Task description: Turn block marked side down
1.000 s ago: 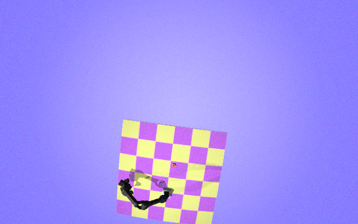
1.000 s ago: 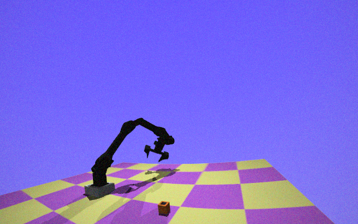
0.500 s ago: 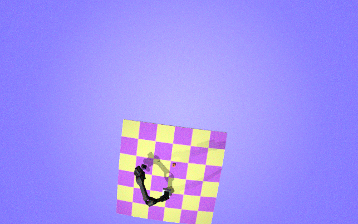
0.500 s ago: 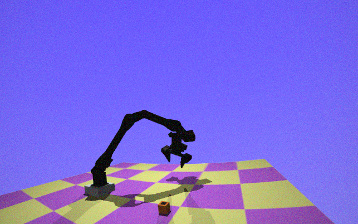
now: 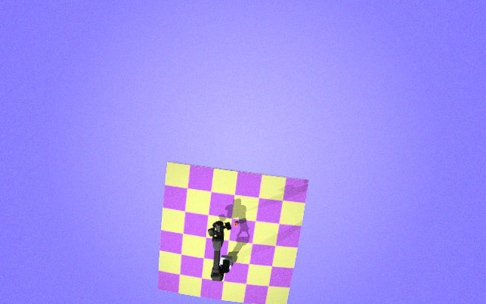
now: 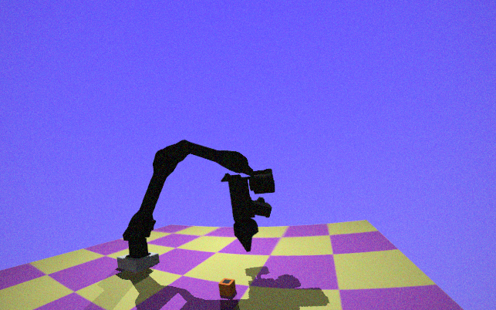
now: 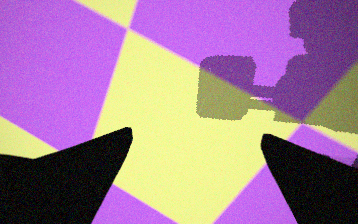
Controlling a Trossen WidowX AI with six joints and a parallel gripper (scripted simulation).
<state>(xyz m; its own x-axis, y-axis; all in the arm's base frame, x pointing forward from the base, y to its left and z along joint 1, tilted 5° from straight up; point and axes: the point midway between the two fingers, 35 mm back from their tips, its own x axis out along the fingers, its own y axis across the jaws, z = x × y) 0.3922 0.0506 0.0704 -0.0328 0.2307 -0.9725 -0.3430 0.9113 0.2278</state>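
Right now the block is 14 cm to the right of my gripper tip, 6 cm below it and 2 cm behind it.
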